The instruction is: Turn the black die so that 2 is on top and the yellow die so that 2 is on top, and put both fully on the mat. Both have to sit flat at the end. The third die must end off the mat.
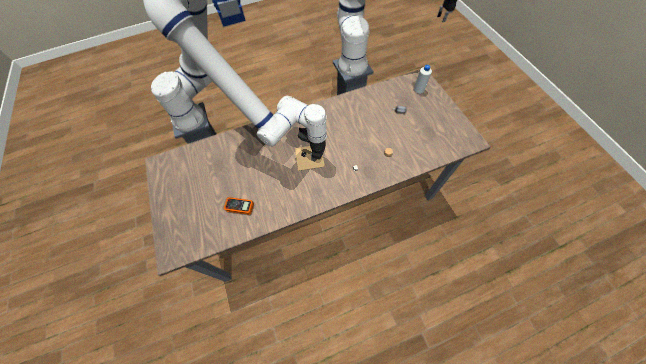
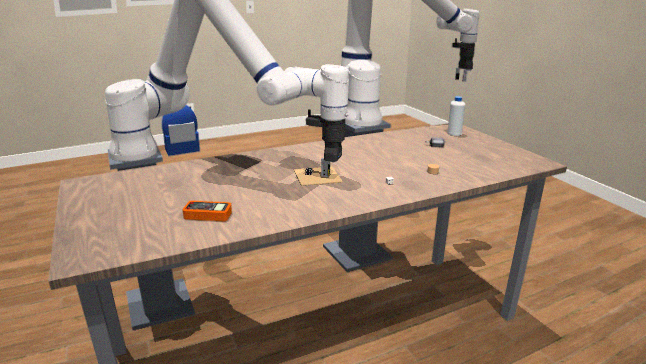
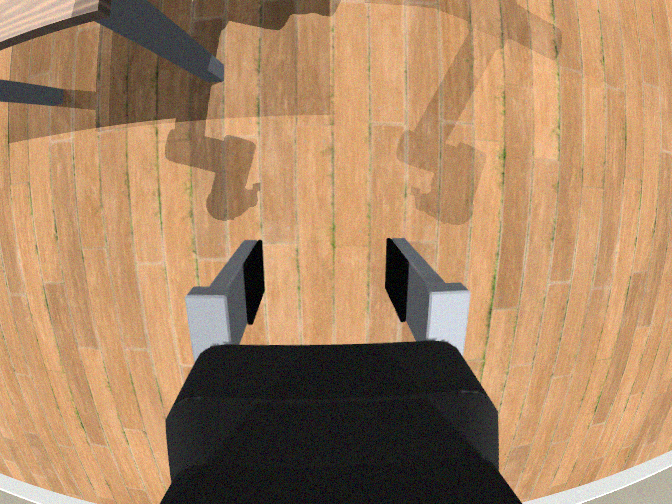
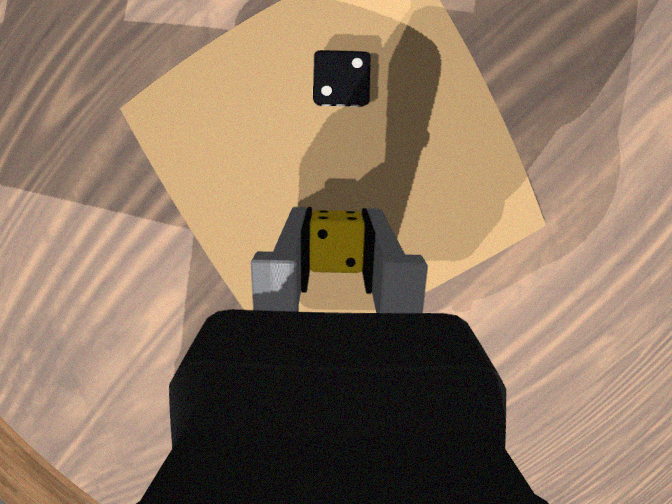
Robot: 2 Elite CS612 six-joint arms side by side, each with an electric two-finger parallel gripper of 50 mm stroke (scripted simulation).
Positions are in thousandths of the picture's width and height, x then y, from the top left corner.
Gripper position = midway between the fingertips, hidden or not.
Observation:
In view: the left gripper (image 3: 483, 525), the right gripper (image 2: 504, 479), a tan mat (image 4: 347, 265), a black die (image 4: 508, 156) and a yellow die (image 4: 501, 471).
The right gripper also shows in image 4 (image 4: 501, 463). Image 3 misses the tan mat: it is out of frame. Image 3 does not show the black die: it is out of frame.

